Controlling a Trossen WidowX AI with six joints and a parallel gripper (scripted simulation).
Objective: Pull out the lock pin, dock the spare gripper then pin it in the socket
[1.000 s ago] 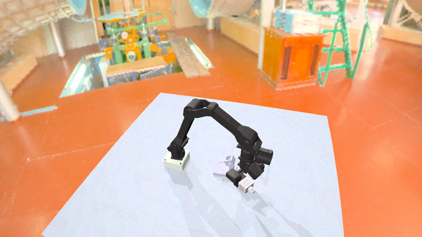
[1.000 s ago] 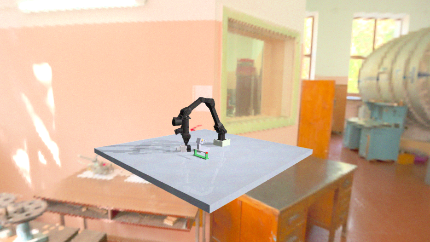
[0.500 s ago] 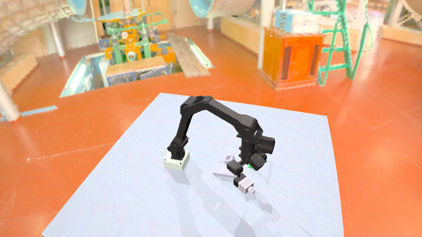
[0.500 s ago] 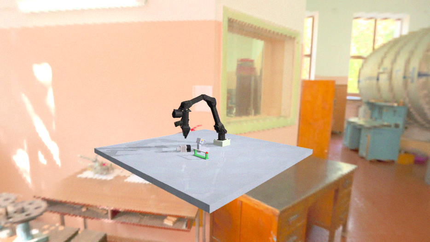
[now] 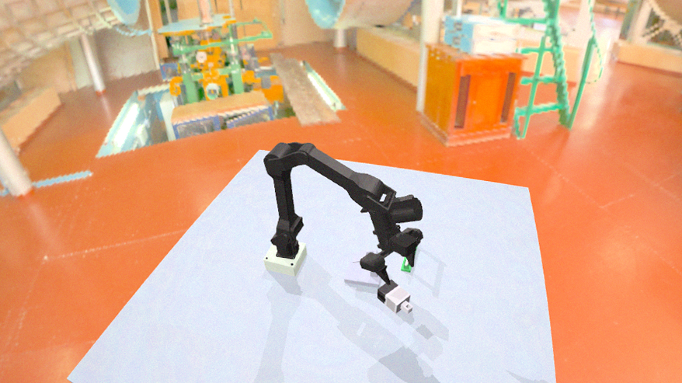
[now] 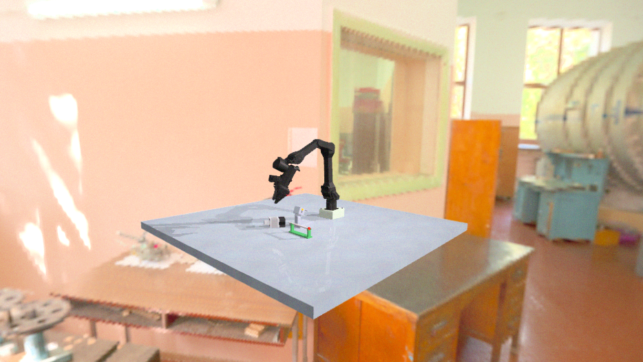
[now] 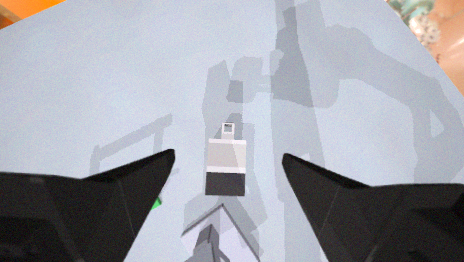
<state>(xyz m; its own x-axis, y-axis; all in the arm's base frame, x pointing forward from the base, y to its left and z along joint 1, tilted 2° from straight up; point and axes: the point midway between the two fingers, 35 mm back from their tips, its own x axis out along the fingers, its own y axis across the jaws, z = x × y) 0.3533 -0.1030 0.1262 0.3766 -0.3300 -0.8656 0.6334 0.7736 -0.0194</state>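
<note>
Right now the spare gripper is 110 mm below my gripper tip. Round my gripper tip: green cradle (200 mm to the left, 110 mm below, 30 mm ahead); mount (100 mm to the left, 100 mm behind, 80 mm below).
</note>
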